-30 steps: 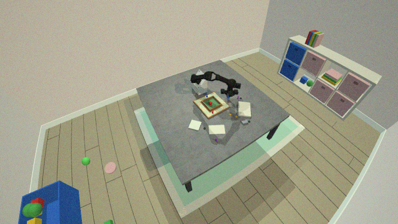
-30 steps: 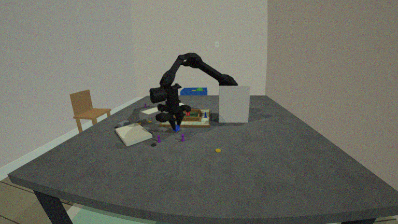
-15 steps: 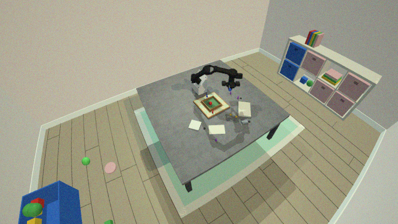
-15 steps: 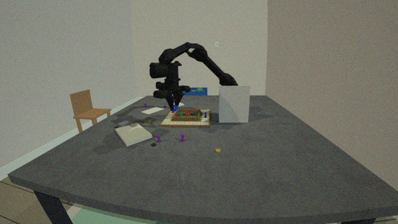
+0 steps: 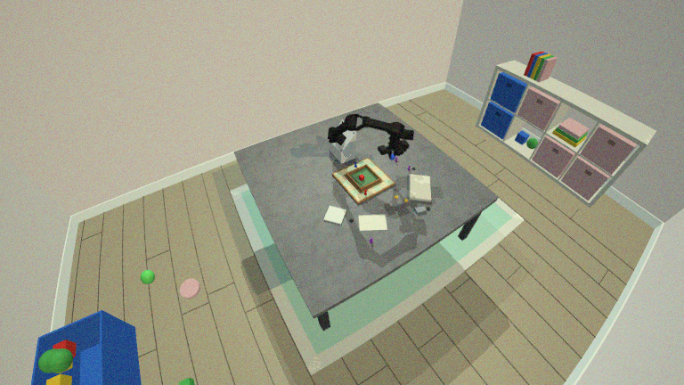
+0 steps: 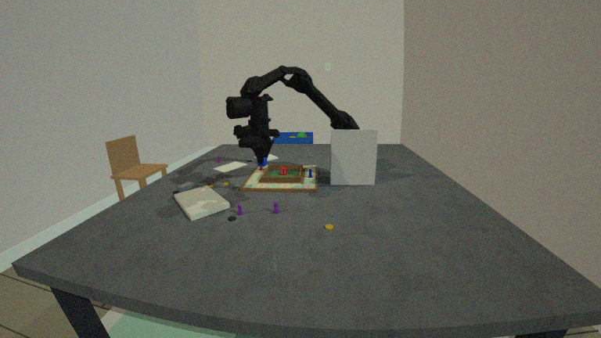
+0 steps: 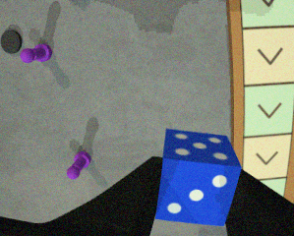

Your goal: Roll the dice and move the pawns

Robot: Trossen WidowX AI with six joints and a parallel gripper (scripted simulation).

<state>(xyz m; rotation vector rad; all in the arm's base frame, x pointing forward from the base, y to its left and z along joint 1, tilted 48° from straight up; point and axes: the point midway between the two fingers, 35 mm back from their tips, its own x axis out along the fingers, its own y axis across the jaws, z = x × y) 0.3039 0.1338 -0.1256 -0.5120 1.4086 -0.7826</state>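
Right now my gripper tip is 80 mm short of the red pawn, 250 mm to the left of it and 100 mm above it. Round my gripper tip: green tray: 30 mm behind, 180 mm to the right, 120 mm below; blue pawn: 150 mm behind, 170 mm to the right, 100 mm below; flat white box: 210 mm ahead, 70 mm to the left, 120 mm below.
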